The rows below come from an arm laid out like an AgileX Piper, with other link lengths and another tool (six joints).
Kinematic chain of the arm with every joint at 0, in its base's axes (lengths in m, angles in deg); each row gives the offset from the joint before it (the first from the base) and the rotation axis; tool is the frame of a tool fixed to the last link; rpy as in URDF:
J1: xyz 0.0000 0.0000 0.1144 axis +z
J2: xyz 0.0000 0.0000 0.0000 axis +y
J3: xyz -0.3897 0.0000 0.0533 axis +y
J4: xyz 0.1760 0.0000 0.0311 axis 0.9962 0 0.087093
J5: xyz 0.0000 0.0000 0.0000 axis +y
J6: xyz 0.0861 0.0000 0.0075 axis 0.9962 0 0.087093
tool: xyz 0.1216 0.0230 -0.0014 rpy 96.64 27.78 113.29
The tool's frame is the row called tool.
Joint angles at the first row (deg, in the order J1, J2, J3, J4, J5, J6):
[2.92, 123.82, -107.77, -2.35, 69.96, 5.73]
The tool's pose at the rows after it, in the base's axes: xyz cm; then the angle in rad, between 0 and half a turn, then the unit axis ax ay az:
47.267 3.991 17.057 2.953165 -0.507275 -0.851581 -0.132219
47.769 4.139 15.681 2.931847 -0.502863 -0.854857 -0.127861
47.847 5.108 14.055 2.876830 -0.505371 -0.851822 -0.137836
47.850 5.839 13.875 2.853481 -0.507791 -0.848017 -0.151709
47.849 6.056 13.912 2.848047 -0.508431 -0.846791 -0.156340
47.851 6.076 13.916 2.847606 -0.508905 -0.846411 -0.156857
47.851 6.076 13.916 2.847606 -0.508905 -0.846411 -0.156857
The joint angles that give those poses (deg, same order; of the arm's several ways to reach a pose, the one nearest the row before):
[2.92, 126.34, -110.24, -2.35, 69.84, 4.70]
[2.92, 128.40, -111.21, -1.95, 69.90, 3.78]
[2.92, 130.46, -111.21, 0.86, 69.90, 3.27]
[2.92, 130.81, -111.21, 2.98, 69.90, 3.21]
[2.92, 130.81, -111.21, 3.61, 69.90, 3.21]
[2.92, 130.81, -111.21, 3.67, 69.90, 3.27]
[2.92, 130.81, -111.21, 3.67, 69.90, 3.27]

